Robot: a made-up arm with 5 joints.
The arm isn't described. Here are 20 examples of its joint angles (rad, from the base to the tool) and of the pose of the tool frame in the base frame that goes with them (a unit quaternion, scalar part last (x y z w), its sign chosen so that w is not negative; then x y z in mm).
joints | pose
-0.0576 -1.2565 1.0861 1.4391 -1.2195 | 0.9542 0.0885 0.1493 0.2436 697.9 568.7 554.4
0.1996 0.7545 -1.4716 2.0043 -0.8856 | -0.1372 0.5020 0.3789 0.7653 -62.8 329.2 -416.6
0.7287 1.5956 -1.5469 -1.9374 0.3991 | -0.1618 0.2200 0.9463 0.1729 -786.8 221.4 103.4
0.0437 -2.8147 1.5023 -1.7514 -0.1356 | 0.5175 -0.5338 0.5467 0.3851 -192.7 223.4 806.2
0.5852 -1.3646 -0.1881 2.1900 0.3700 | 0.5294 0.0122 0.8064 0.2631 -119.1 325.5 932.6
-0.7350 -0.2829 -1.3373 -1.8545 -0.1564 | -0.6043 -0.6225 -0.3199 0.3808 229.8 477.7 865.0
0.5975 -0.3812 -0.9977 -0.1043 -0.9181 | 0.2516 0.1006 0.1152 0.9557 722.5 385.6 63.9
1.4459 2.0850 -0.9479 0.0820 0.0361 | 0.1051 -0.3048 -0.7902 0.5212 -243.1 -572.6 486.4
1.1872 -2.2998 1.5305 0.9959 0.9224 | 0.5914 0.6513 0.2114 0.4258 312.7 800.4 170.1
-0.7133 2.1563 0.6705 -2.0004 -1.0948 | 0.8089 -0.4764 0.1361 0.3166 405.2 -205.3 603.4
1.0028 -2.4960 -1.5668 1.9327 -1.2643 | 0.1039 -0.6531 -0.4137 0.6257 190.3 -409.5 697.9
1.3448 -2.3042 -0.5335 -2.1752 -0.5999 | -0.1260 0.3651 -0.0398 0.9215 513.2 46.0 -303.1
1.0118 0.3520 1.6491 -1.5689 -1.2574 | -0.8087 -0.2760 0.4669 0.2278 517.8 590.7 155.7
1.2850 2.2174 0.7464 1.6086 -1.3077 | -0.1834 -0.6787 0.5874 0.4009 -236.6 799.7 698.6
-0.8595 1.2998 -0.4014 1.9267 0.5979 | -0.8196 -0.1565 0.5480 0.0582 142.2 205.4 -556.2
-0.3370 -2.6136 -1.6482 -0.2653 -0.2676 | -0.2579 0.7998 0.4762 0.2587 -511.5 -82.5 -334.0
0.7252 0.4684 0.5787 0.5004 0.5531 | 0.3065 -0.3474 0.0527 0.8846 450.3 108.7 913.2
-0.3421 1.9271 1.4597 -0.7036 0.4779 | 0.2923 -0.4216 0.3254 0.7943 132.9 435.4 738.8
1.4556 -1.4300 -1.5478 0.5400 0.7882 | -0.2759 -0.2326 0.7476 0.5576 -119.6 661.1 276.8
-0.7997 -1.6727 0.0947 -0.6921 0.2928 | -0.5122 0.6166 -0.4538 0.3892 -35.6 -584.2 -69.3
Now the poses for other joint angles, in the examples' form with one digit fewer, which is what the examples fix.
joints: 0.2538 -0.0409 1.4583 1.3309 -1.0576
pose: 0.765 -0.291 0.568 0.085 -5 103 1084
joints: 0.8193 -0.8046 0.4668 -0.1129 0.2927
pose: 0.407 0.437 0.077 0.798 557 547 15
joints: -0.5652 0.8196 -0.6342 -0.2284 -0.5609
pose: -0.276 -0.470 0.083 0.834 524 435 608
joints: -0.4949 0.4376 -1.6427 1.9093 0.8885
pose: -0.801 0.376 0.464 0.051 16 -176 -333
